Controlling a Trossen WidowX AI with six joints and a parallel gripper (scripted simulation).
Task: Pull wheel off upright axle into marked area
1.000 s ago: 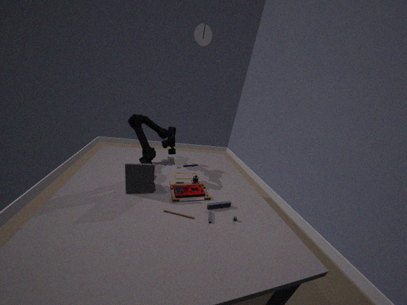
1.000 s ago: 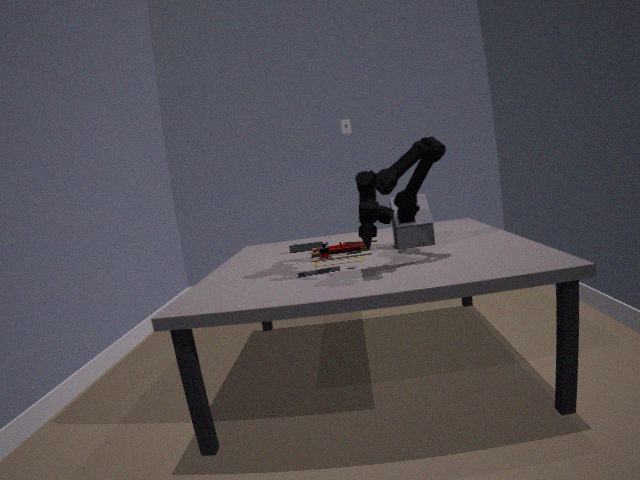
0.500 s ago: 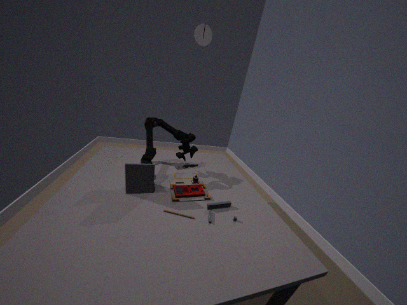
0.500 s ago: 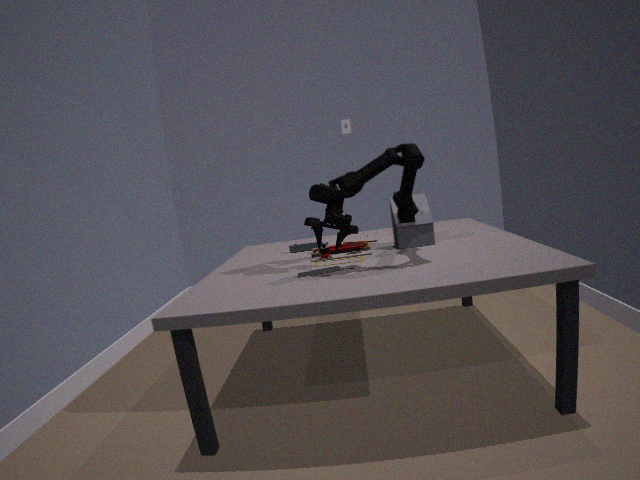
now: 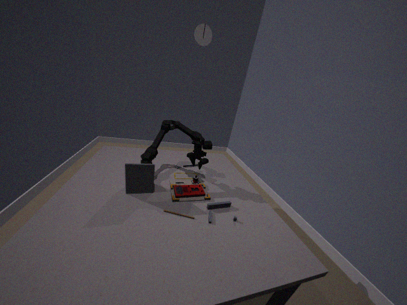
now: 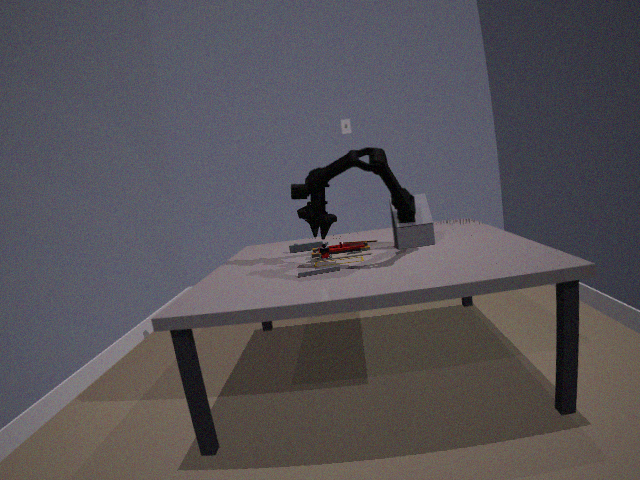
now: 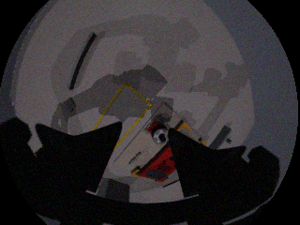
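My gripper tip is now 1 cm past the dark wheel, 6 cm to the left of it and 6 cm above it. From my gripper tip the other things lie so: short grey piece: 1 cm ahead, 40 cm to the right, 9 cm below; then dark rod: 20 cm to the left, 9 cm below; then thin wooden stick: 17 cm behind, 36 cm to the right, 9 cm below.
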